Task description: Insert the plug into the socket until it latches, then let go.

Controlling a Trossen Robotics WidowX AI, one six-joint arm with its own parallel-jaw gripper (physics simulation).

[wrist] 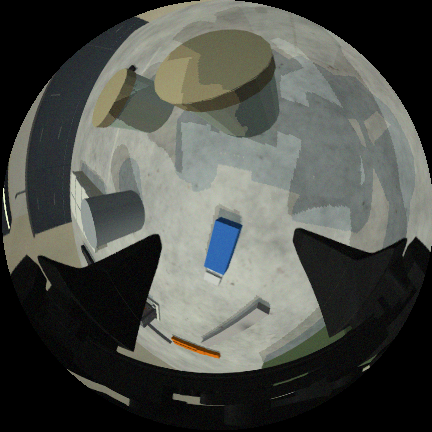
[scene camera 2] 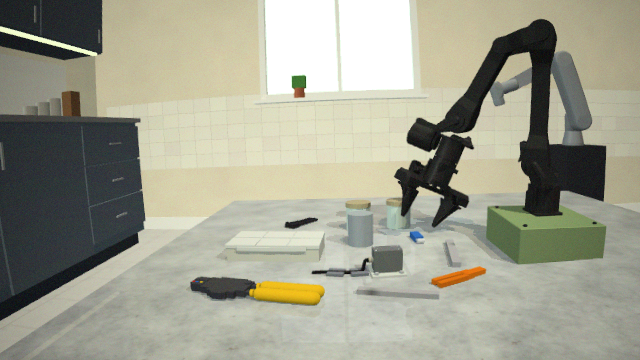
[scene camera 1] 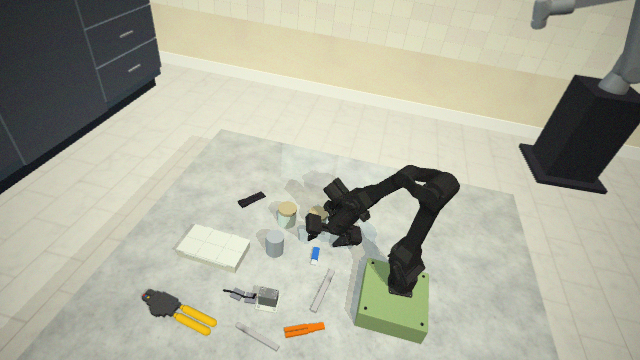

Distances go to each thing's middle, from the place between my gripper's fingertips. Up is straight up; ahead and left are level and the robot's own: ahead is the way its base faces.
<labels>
The plug (wrist: 225, 232) is 10 mm ahead of my hand, 30 mm to the left of it and 30 mm below it. Also, from my hand: grey cylinder (scene camera 2: 360, 223) 140 mm ahead, 40 mm to the left; white tiled tray (scene camera 2: 262, 246) 320 mm ahead, 80 mm to the left, 20 mm below; socket (scene camera 2: 387, 261) 120 mm ahead, 220 mm to the left, 10 mm below.
</labels>
